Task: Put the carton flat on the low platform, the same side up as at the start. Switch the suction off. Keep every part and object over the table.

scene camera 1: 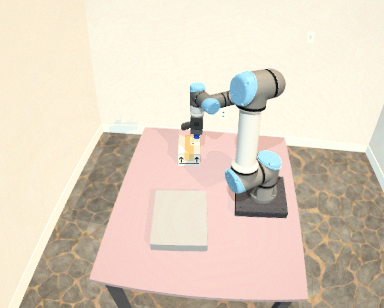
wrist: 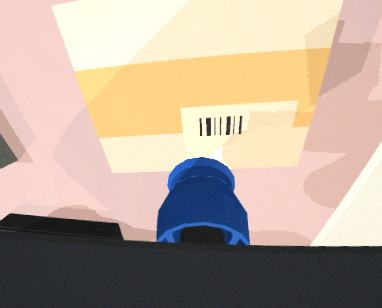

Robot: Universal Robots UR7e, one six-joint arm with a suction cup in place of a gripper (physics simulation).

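Pixels of known places: hand at its tool point: [scene camera 1: 196,137] [wrist: 201,186]; arm's base at its link origin: [scene camera 1: 261,192].
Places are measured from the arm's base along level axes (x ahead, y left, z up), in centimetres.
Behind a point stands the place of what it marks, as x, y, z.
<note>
The carton [scene camera 1: 186,148] {39.1, -25.6, 4.7} [wrist: 165,102] {37.7, -27.4, 4.7} lies flat on the table near the back edge. Its pale top has an orange stripe and a barcode label; its front side shows two arrows pointing up. My gripper's blue suction cup [scene camera 1: 196,137] [wrist: 201,170] appears a little above the carton's top, near the label and the carton's right side as scene camera 1 shows it. It appears to hold nothing. The cup hides part of the carton's top. The low platform [scene camera 1: 179,218] {38.3, 19.2, 0.8}, a pale grey slab, lies farther forward on the table; its top is bare.
The robot's dark base plate [scene camera 1: 246,206] {8.2, 9.5, 0.1} stands on the right of the pink table [scene camera 1: 250,255] {6.6, 34.6, -3.9}, right of the platform. The arm reaches over the back of the table. The back table edge is close behind the carton, with the stone-patterned floor and wall beyond.
</note>
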